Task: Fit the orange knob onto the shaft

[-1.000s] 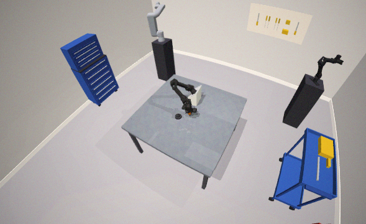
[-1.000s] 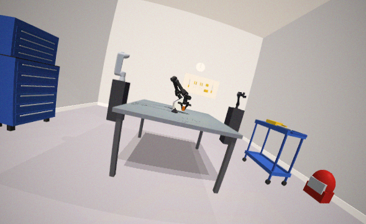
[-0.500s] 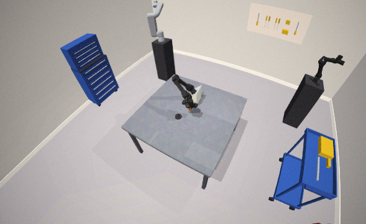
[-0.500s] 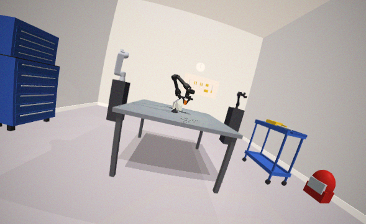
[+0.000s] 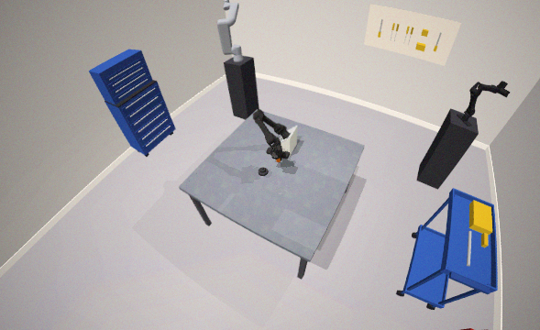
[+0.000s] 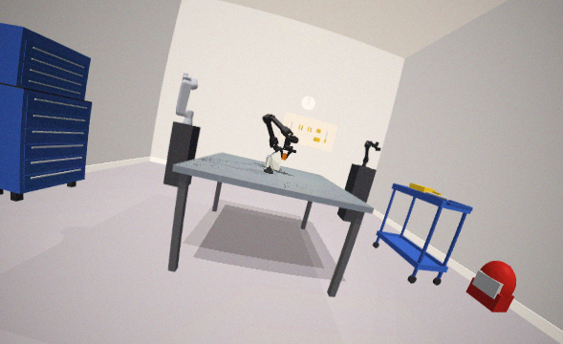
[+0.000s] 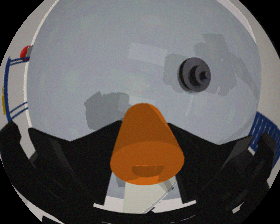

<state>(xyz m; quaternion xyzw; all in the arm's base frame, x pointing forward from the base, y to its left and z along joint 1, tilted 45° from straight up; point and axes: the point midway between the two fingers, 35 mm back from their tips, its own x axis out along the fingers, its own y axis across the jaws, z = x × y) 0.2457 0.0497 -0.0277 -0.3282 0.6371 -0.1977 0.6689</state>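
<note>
Now: the dark round pedestal 90 mm ahead of my gripper tip, 110 mm to the right of it and 110 mm below it. Also, from my gripper tip: orange knob (20 mm above).
</note>
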